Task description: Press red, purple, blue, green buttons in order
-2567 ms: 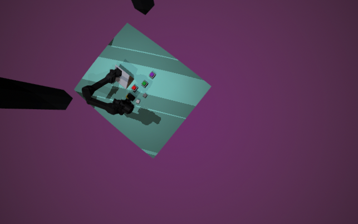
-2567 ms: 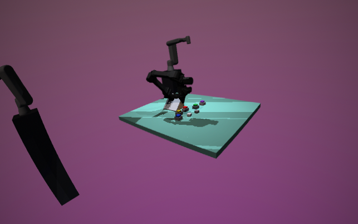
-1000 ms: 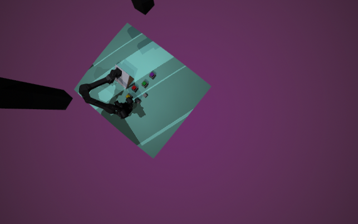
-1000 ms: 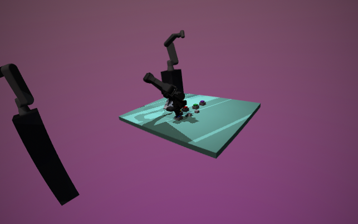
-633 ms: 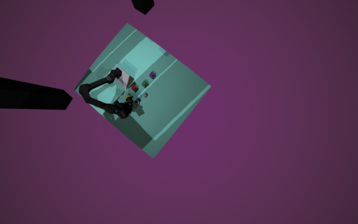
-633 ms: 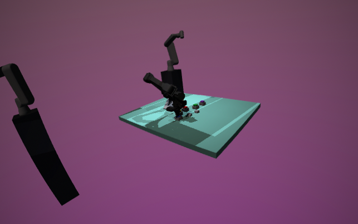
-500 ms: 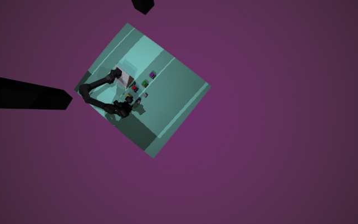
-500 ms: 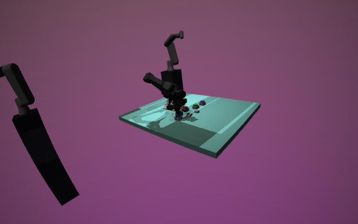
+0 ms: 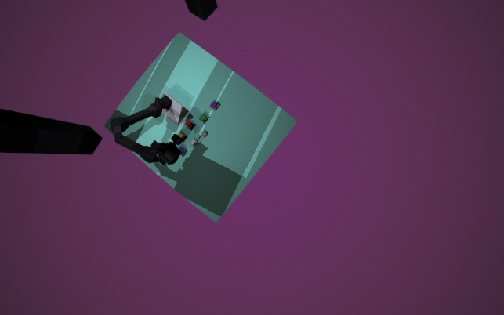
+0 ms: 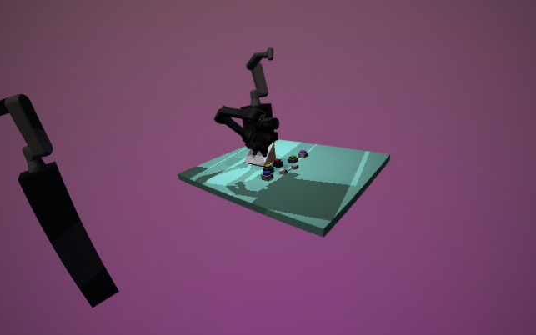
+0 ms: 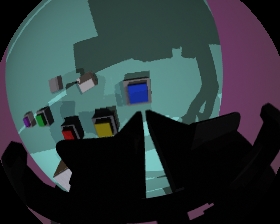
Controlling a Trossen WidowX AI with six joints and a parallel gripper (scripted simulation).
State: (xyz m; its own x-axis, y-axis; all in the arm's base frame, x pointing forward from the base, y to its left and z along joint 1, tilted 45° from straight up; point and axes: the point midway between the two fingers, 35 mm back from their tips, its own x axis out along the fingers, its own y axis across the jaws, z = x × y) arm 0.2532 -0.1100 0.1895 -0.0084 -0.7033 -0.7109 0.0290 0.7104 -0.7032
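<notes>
My gripper tip is now 27 cm to the right of the green button, 9 cm above it and 1 cm past it. From my gripper tip the other things lie so: red button 18 cm to the left, 9 cm below, 7 cm behind; then yellow button 9 cm below, 8 cm to the left, 6 cm behind; then blue button 9 cm below.
</notes>
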